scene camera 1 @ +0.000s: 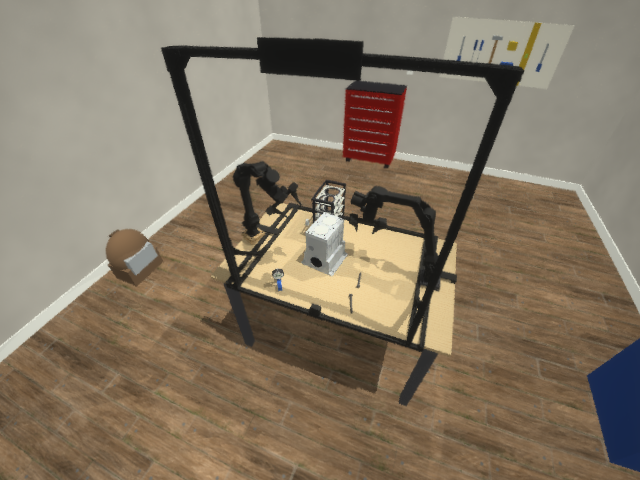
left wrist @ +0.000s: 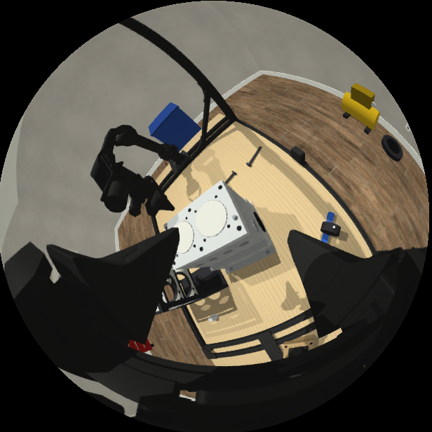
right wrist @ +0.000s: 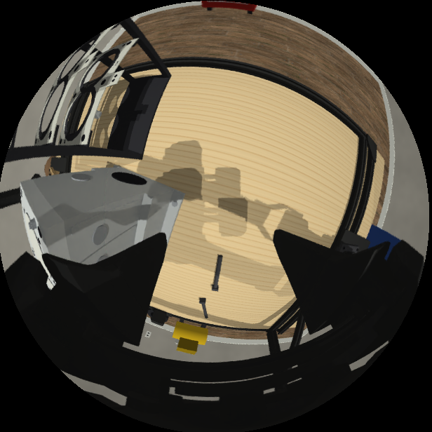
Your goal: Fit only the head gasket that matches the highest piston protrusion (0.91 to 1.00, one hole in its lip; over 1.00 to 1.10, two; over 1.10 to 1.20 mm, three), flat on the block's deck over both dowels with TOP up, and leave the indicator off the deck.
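Places are measured from the left arm's base along level axes (x left, y up, z ahead), in centimetres.
Pixels of known places: left gripper, fingertip midpoint: (scene camera 1: 295,212); right gripper, fingertip midpoint: (scene camera 1: 364,232); left arm's base at its link origin: (scene camera 1: 252,232).
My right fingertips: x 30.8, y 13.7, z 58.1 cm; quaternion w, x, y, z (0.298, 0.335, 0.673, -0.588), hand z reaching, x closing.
Ahead of a thing's pixels: the offset from my right fingertips to its top centre. "*": to the spot under its first point.
The grey engine block @(dx -15.1, dy +7.1, dz -14.0 cm) (scene camera 1: 317,248) (left wrist: 250,245) (right wrist: 100,215) stands upright mid-table. Its white deck (left wrist: 230,197) shows two pale round piston faces and a small dowel. Head gaskets @(dx +5.2, dy +8.5, dz -27.5 cm) (scene camera 1: 336,195) (right wrist: 75,142) stand upright in the black rack @(* dx +14.4, dy +11.3, dz -31.7 cm) (scene camera 1: 336,182) (left wrist: 210,282) (right wrist: 155,100) behind the block; their lip holes are too small to read. The indicator @(* dx -45.3, dy -15.5, dz -17.9 cm) (scene camera 1: 279,283) (left wrist: 330,228), with a blue base, is on the table, off the deck. My left gripper (scene camera 1: 290,205) (left wrist: 235,235) is open and empty, above and to the left of the block. My right gripper (scene camera 1: 367,223) (right wrist: 221,237) is open and empty, right of the block.
Two dark bolt-like pieces @(dx -14.9, dy -16.0, dz +9.6 cm) (scene camera 1: 358,280) @(dx -29.5, dy -16.0, dz +15.7 cm) (scene camera 1: 351,303) lie on the table in front and to the right of the block. A small grey piece (left wrist: 214,318) is beside the rack. A black frame (scene camera 1: 196,139) surrounds the table, with an upright at each front corner.
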